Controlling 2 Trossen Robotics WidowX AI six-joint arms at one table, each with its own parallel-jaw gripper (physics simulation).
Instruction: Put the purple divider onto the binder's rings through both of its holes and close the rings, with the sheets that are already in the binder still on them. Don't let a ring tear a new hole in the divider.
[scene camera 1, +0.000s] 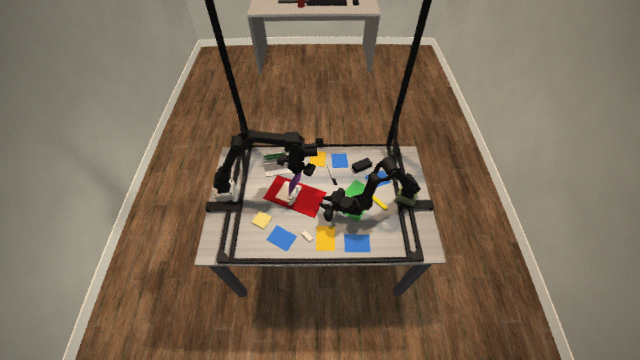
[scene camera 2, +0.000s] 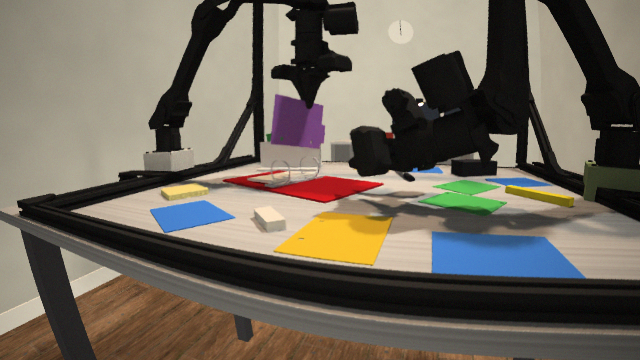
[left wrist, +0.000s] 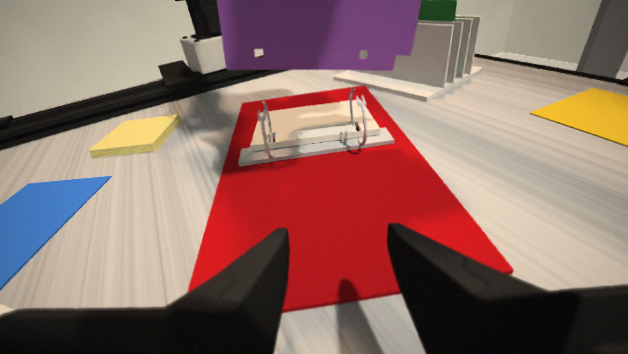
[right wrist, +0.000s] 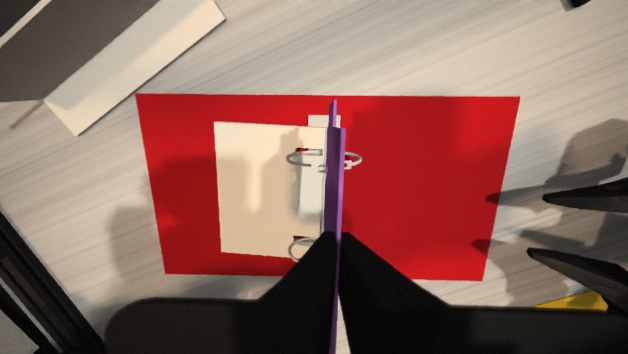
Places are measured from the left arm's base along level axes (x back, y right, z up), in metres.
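Pixels of known places: left gripper, fingertip midpoint: (scene camera 1: 320, 200) (left wrist: 337, 236) (right wrist: 536, 225); right gripper, fingertip midpoint: (scene camera 1: 296, 174) (scene camera 2: 308, 108) (right wrist: 334, 242); left arm's base, origin of the base link: (scene camera 1: 408, 192) (scene camera 2: 616, 165); right arm's base, origin of the base link: (scene camera 1: 223, 188) (scene camera 2: 168, 151) (left wrist: 212, 34).
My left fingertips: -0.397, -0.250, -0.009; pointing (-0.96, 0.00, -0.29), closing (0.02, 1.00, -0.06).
For each thing: its top centre in the pictures, then the offset to it from my left fingertips, as dx, dy, dz. "spot": a spot on its surface instead.
- red binder, surface spot: (left wrist: 320, 200) (right wrist: 408, 201) (scene camera 1: 307, 200) spot: -0.078, -0.008, -0.047
- purple divider, middle of its top: (right wrist: 332, 343) (scene camera 2: 300, 95) (scene camera 1: 294, 174) -0.153, +0.008, +0.127
- rack with upright plates, middle of its top: (left wrist: 408, 18) (scene camera 2: 290, 140) (scene camera 1: 277, 157) -0.345, +0.131, +0.026
- yellow sponge, middle of its top: (left wrist: 136, 129) (scene camera 2: 183, 188) (scene camera 1: 261, 219) -0.232, -0.219, -0.039
- white block, middle of its top: (scene camera 2: 268, 213) +0.022, -0.192, -0.038
- yellow sheet, middle of its top: (scene camera 2: 342, 232) (scene camera 1: 325, 238) +0.108, -0.158, -0.049
- yellow bar, middle of its top: (scene camera 2: 537, 191) +0.268, +0.157, -0.037
- black block, middle of its top: (scene camera 2: 474, 160) (scene camera 1: 362, 163) +0.097, +0.342, -0.015
The red binder (scene camera 1: 311, 201) (scene camera 2: 325, 190) (left wrist: 320, 200) (right wrist: 425, 200) lies open, with cream sheets (left wrist: 315, 117) (right wrist: 250, 190) at its rings. The two rings (scene camera 2: 280, 172) (left wrist: 267, 130) (right wrist: 354, 159) stand up with gaps at their tops. My right gripper (scene camera 2: 310, 106) (right wrist: 334, 242) is shut on the purple divider (scene camera 2: 297, 122) (left wrist: 320, 30) (right wrist: 335, 185) and holds it upright above the rings, apart from them. Its two holes show along its lower edge in the left wrist view. My left gripper (left wrist: 337, 236) is open and empty, low beside the binder's near end in the left wrist view.
A rack with upright plates (left wrist: 425, 55) stands behind the binder. Around it lie a yellow sponge (scene camera 2: 184, 191) (left wrist: 135, 135), a white block (scene camera 2: 270, 219), blue sheets (scene camera 2: 192, 215) (scene camera 1: 357, 243), a yellow sheet (scene camera 2: 340, 237), green sheets (scene camera 2: 465, 202), a yellow bar (scene camera 2: 539, 195) and a black block (scene camera 2: 474, 167).
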